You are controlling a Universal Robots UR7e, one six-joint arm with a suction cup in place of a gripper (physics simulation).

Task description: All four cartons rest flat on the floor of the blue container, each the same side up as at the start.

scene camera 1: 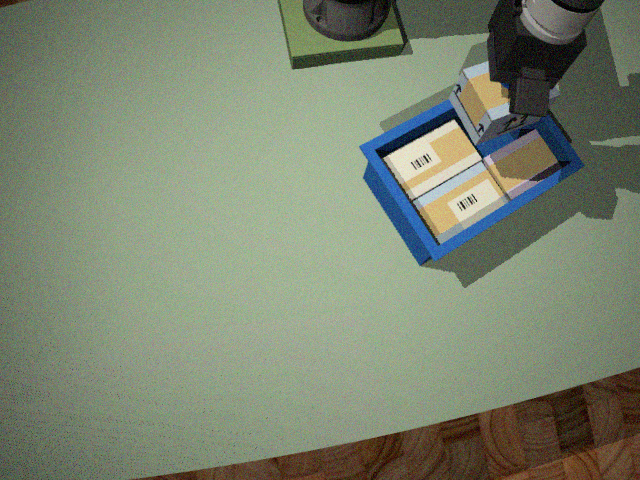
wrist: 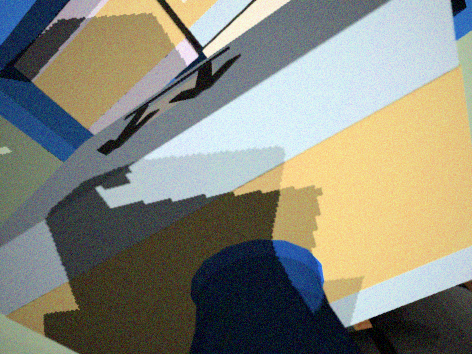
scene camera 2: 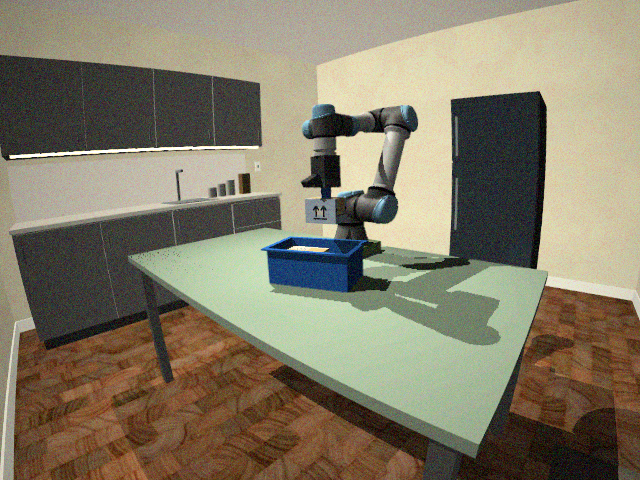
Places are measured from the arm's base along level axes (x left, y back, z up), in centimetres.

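Pixels of known places: end effector, tool point: (wrist: 251,251) (scene camera 2: 326,201); arm's base, origin of the base link: (scene camera 1: 344,7).
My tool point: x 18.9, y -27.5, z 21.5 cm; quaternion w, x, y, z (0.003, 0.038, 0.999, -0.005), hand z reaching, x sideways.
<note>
For each thing: its top centre in the pictures, then the offset to it from my tool point. Level surfaces: height alone.
- tan carton, middle of its top: (wrist: 243,278) (scene camera 1: 513,82) (scene camera 2: 325,197) dx +0.3, dy -0.5, dz +1.3 cm
- blue container, middle of its top: (wrist: 223,41) (scene camera 1: 478,155) (scene camera 2: 315,244) dx -0.4, dy -4.7, dz -13.8 cm
- cream-banded carton, middle of its top: (scene camera 1: 430,159) (scene camera 2: 305,249) dx -7.2, dy -4.4, dz -16.6 cm
- light-blue-banded carton, middle of its top: (scene camera 1: 458,204) dx -3.3, dy -11.5, dz -16.9 cm
- lilac-banded carton, middle of its top: (wrist: 107,61) (scene camera 1: 524,163) dx +8.3, dy -4.5, dz -16.8 cm
- green table, its level: dz -25.7 cm
My suction gripper (scene camera 2: 325,193) (wrist: 257,280) is on the top of a grey-blue and tan carton (scene camera 1: 478,100) (scene camera 2: 313,211) (wrist: 385,195), which hangs level above the blue container (scene camera 1: 395,219) (scene camera 2: 310,271) (wrist: 42,117). Two arrows on its side point up. In scene camera 1 it overlaps the container's back right part. Inside the container, a cream-banded carton (scene camera 1: 457,144) with a barcode lies at the back left, a light-blue-banded carton (scene camera 1: 439,214) with a barcode at the front left, and a lilac-banded carton (scene camera 1: 527,160) (wrist: 105,75) at the right, partly shadowed.
The container stands on the green table (scene camera 1: 206,258) (scene camera 2: 403,351). The arm's base stands on a green block (scene camera 1: 341,52) (scene camera 2: 372,249) behind the container. A kitchen counter (scene camera 2: 103,214) and a dark fridge (scene camera 2: 496,180) stand beyond the table.
</note>
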